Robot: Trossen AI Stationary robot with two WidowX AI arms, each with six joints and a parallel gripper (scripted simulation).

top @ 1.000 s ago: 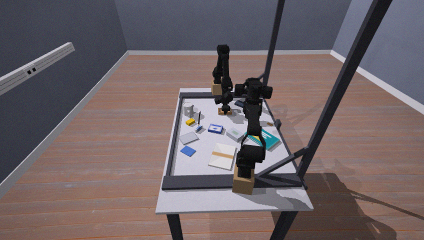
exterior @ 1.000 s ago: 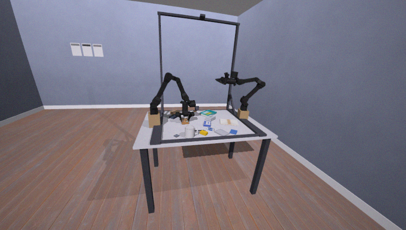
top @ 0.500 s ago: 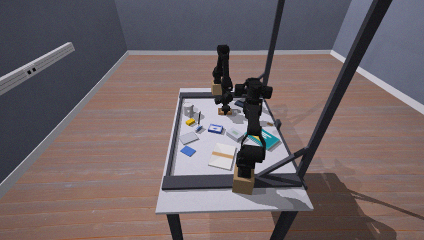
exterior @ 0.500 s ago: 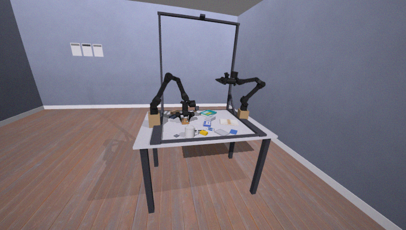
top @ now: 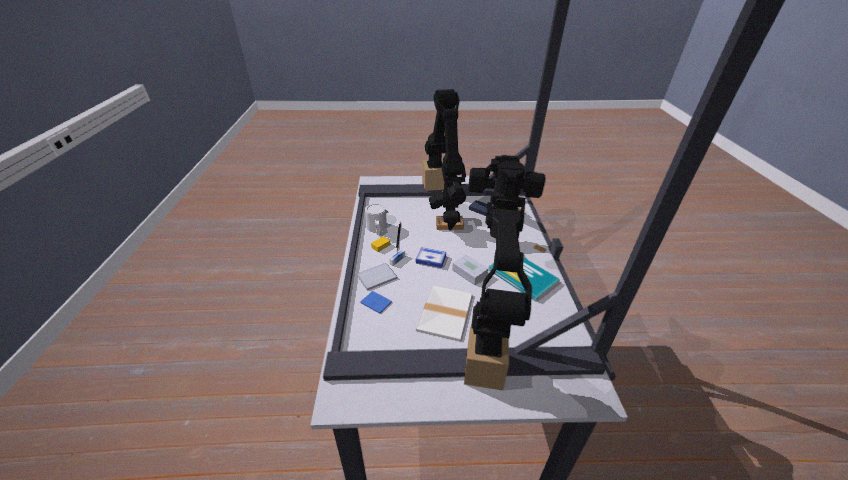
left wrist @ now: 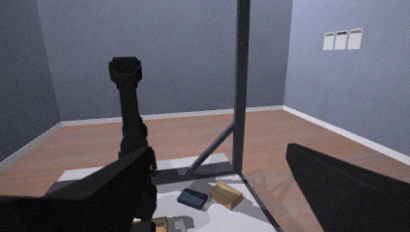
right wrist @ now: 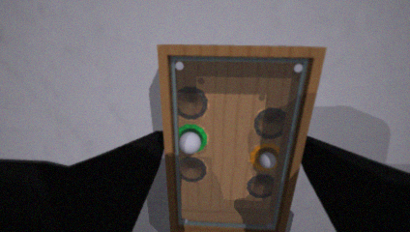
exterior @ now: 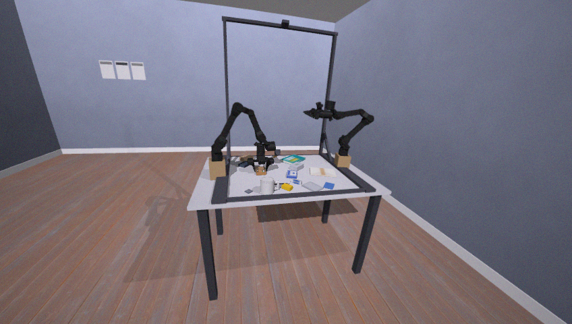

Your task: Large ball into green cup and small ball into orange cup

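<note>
My right gripper is now 30 mm above the covered wooden puzzle.
</note>
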